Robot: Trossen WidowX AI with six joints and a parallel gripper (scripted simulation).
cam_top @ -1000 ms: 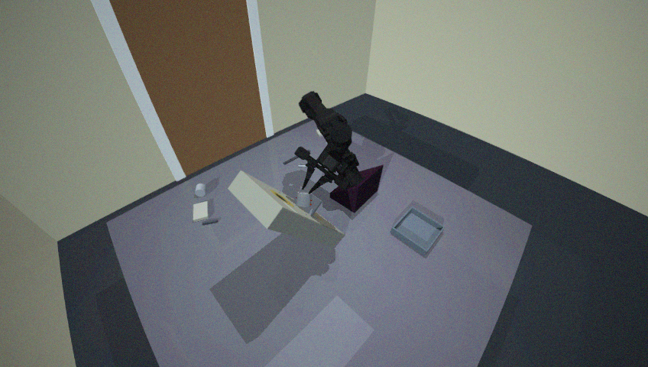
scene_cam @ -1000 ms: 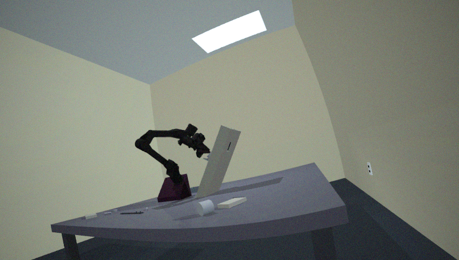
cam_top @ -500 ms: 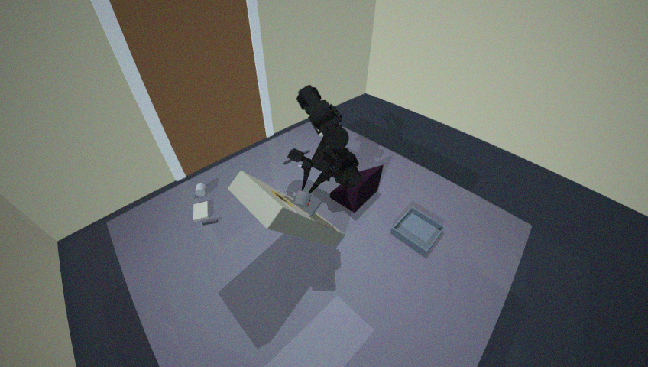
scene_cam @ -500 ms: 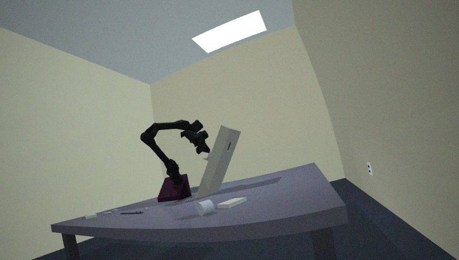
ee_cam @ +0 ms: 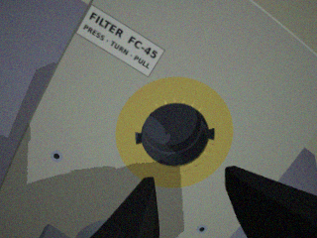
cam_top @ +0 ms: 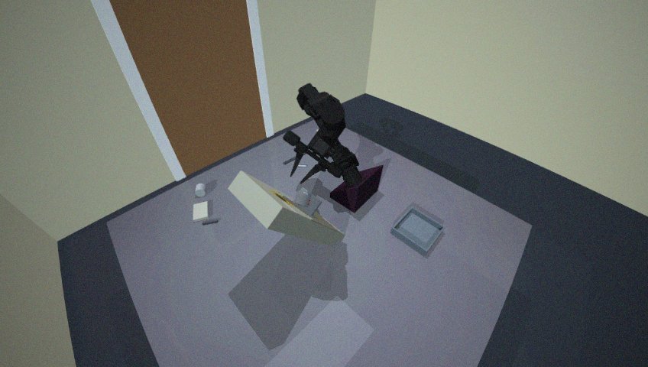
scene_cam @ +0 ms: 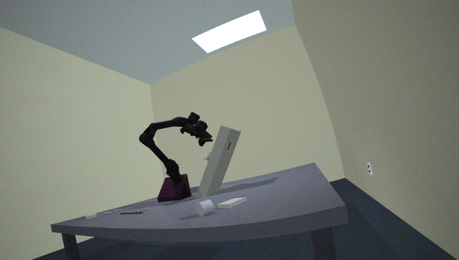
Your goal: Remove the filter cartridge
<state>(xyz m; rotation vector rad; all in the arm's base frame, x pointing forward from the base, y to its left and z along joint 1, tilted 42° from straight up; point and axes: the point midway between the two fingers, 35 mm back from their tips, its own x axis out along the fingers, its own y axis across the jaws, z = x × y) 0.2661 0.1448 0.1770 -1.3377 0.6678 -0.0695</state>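
My gripper tip is 100 mm above the round filter cartridge, 30 mm past it and 10 mm to the left of it. The rest, counted from my gripper tip: grey shelf 140 mm below, 40 mm behind; then dark rod 340 mm to the right, 310 mm below, 190 mm ahead; then tray 340 mm behind, 310 mm below, 300 mm to the left.
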